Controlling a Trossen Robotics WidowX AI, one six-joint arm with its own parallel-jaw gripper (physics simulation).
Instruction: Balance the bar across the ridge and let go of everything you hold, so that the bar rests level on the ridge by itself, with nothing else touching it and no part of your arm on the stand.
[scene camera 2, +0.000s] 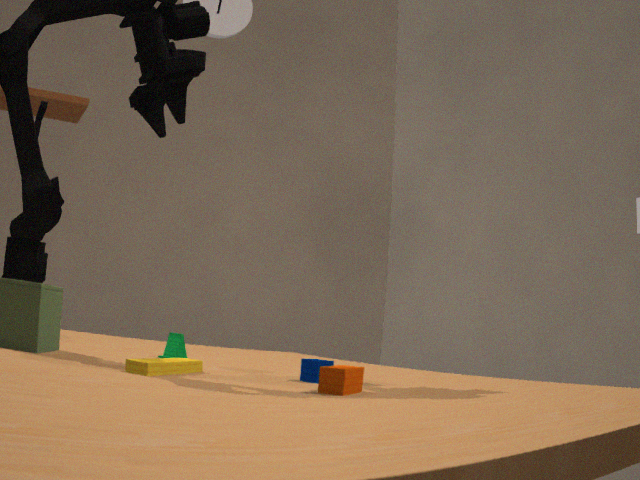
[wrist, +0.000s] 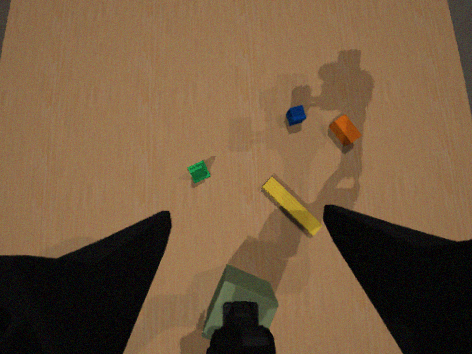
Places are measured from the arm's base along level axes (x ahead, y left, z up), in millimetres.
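Pixels of known places: gripper, fingertip midpoint: (scene camera 2: 171, 130) (wrist: 247, 215); arm's base, link origin: (scene camera 2: 21, 281) (wrist: 240, 320).
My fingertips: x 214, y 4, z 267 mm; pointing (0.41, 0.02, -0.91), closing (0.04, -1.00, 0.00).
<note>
Ahead of a thing's pixels: the offset from my fingertips to its top centre. Level surfaces: height alone.
The yellow bar @(130 mm right, 7 mm back, 348 mm down) (scene camera 2: 164, 366) (wrist: 291, 206) lies flat on the table. The green stand (scene camera 2: 175, 345) (wrist: 199, 171) stands upright, apart from the bar; in the scene view it shows behind the bar, in the wrist view to the bar's left. Nothing rests on the stand. My gripper (scene camera 2: 172, 130) (wrist: 247, 215) is open and empty, high above the table. It touches neither the bar nor the stand.
A blue block @(146 mm right, 215 mm ahead, 331 mm down) (scene camera 2: 315, 370) (wrist: 296, 115) and an orange block @(267 mm right, 178 mm ahead, 331 mm down) (scene camera 2: 340, 380) (wrist: 345, 130) sit near each other on the wooden table @(364 mm down) (scene camera 2: 206, 439) (wrist: 100, 125). The arm's green-grey base block (scene camera 2: 31, 316) (wrist: 252, 280) stands at the left in the scene view.
</note>
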